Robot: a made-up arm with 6 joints.
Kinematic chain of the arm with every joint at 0, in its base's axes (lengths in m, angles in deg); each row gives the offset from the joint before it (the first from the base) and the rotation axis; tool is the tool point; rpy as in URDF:
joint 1: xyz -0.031 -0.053 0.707 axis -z
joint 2: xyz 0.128 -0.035 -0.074 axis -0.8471 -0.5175 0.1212
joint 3: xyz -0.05 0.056 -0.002 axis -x
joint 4: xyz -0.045 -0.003 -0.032 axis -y
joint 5: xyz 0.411 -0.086 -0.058 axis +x
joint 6: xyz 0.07 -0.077 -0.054 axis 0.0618 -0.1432 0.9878
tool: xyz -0.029 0.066 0.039 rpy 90 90 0
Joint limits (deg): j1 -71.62..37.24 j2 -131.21..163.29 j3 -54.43..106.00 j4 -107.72..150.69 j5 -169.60..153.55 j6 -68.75..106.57
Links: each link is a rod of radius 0.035 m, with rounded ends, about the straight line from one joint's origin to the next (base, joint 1, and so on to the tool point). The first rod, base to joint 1, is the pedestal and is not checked.
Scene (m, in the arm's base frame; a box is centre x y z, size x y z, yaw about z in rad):
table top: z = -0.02
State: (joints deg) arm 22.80 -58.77 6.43 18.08 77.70 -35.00
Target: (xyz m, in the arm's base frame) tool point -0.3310 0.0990 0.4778
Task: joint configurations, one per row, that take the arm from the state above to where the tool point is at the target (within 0.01 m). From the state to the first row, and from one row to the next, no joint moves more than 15 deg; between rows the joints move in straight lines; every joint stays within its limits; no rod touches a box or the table.
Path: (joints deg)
1: 13.87 -65.38 10.41 3.58 77.33 -31.61
2: 4.94 -71.99 14.40 -10.92 76.96 -28.21
3: -3.99 -78.60 18.38 -25.43 76.59 -24.82
4: -12.92 -85.21 22.37 -39.93 76.21 -21.43
5: -21.85 -91.82 26.35 -54.43 75.84 -18.03
6: -30.78 -98.44 30.33 -68.93 75.47 -14.64

